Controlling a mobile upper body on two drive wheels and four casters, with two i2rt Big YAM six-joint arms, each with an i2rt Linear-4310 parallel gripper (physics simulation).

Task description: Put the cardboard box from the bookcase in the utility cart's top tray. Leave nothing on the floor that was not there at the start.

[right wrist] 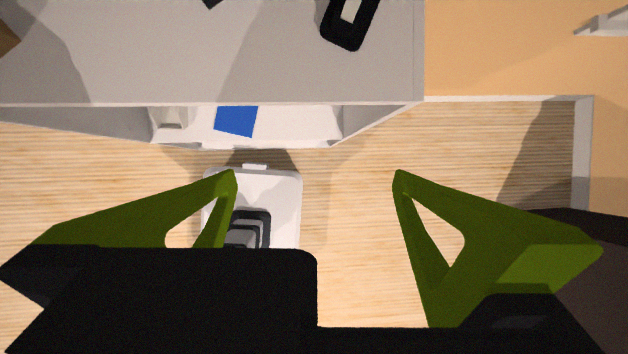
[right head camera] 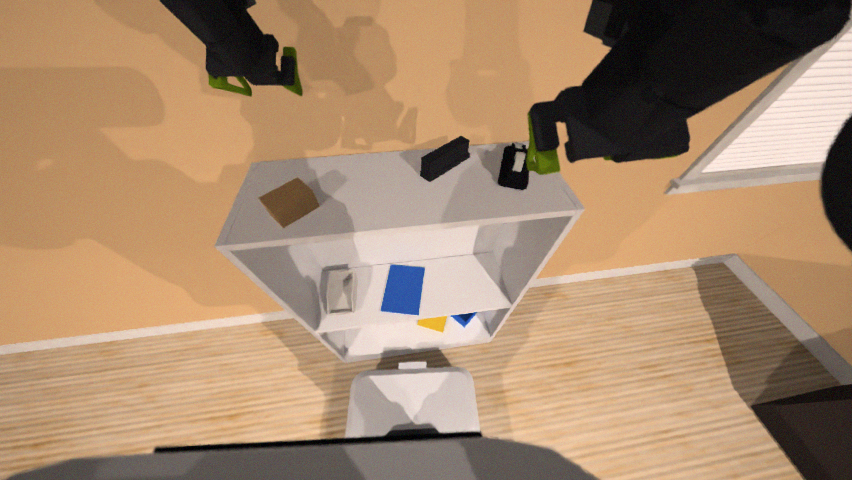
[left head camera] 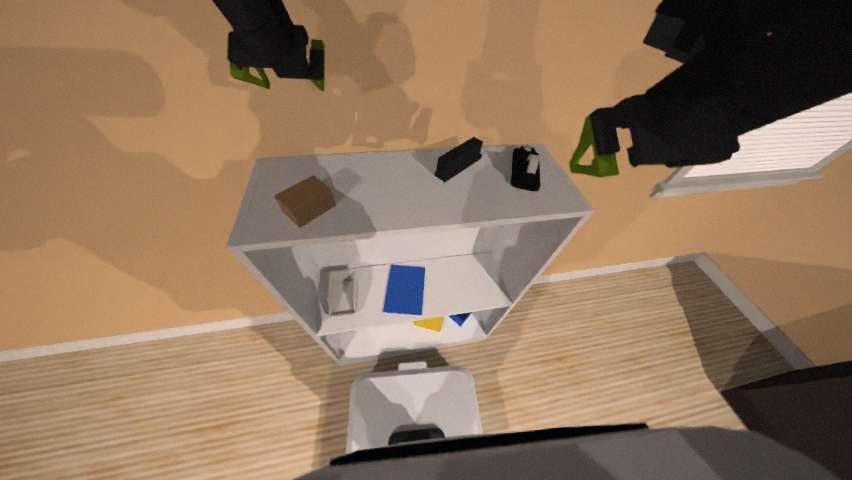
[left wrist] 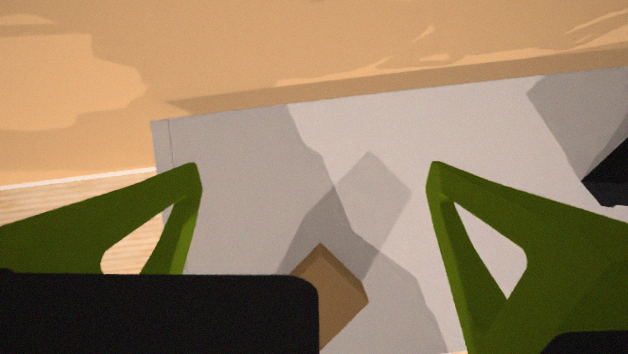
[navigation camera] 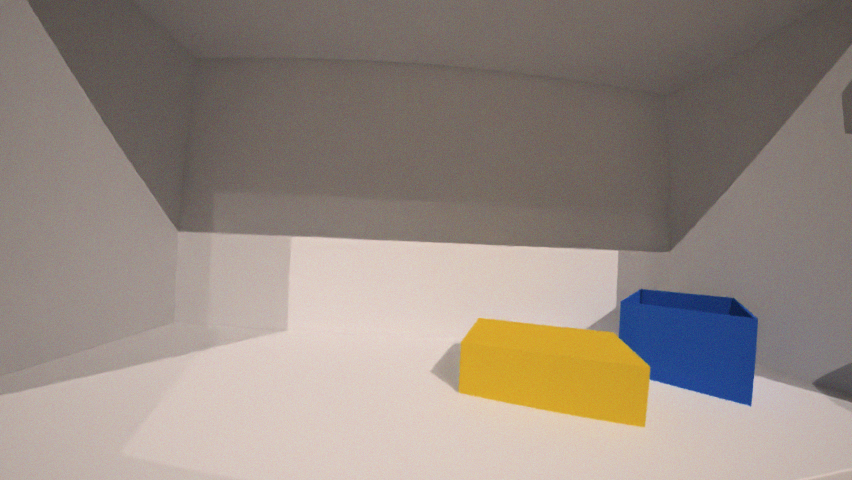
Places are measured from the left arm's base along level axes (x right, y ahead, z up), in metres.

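Pixels of known places: left gripper, between the fingertips: (right head camera: 276, 93) (left head camera: 296, 86) (left wrist: 313, 175); right gripper, between the fingertips: (right wrist: 314, 178) (right head camera: 565, 160) (left head camera: 605, 163).
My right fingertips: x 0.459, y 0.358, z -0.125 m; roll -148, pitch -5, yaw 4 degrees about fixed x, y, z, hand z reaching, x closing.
Observation:
Behind a point stands the place of what it marks.
The brown cardboard box (left head camera: 305, 201) {x 0.004, y 0.476, z -0.300 m} (right head camera: 290, 202) {x 0.010, y 0.479, z -0.301 m} (left wrist: 342, 300) {x 0.023, y 0.516, z -0.300 m} (right wrist: 6, 40) {x 0.041, y 0.508, z -0.339 m} stands turned at an angle on the left part of the grey-white bookcase's top (left head camera: 399, 196) {x 0.188, y 0.540, z -0.350 m} (right head camera: 381, 196) {x 0.186, y 0.541, z -0.350 m} (left wrist: 240, 175) {x -0.076, y 0.628, z -0.350 m} (right wrist: 175, 60) {x 0.256, y 0.509, z -0.350 m}. My left gripper (left head camera: 295, 88) {x 0.002, y 0.629, z -0.154 m} (right head camera: 275, 94) {x 0.002, y 0.629, z -0.154 m} (left wrist: 313, 175) {x 0.002, y 0.629, z -0.154 m} is open and empty, above the bookcase's left part. The box is apart from its fingers; in the left wrist view the black gripper body hides part of it. My right gripper (left head camera: 631, 169) (right head camera: 581, 165) {x 0.459, y 0.358, z -0.125 m} (right wrist: 314, 178) {x 0.459, y 0.358, z -0.125 m} is open and empty, above and in front of the bookcase's right end. The utility cart does not show.
A black block (left head camera: 459, 159) {x 0.337, y 0.621, z -0.306 m} (right head camera: 444, 159) {x 0.339, y 0.623, z -0.310 m} and a black item with a light patch (left head camera: 525, 169) {x 0.489, y 0.575, z -0.301 m} (right wrist: 345, 35) {x 0.509, y 0.564, z -0.333 m} stand on the bookcase top. Lower shelves hold a pale open container (left head camera: 342, 292) {x -0.046, y 0.565, z -0.882 m}, a blue item (left head camera: 404, 289) {x 0.199, y 0.566, z -0.886 m}, a yellow box (navigation camera: 554, 375) {x 0.322, y 0.537, z -1.281 m} and a blue bin (navigation camera: 685, 351) {x 0.467, y 0.571, z -1.274 m}.

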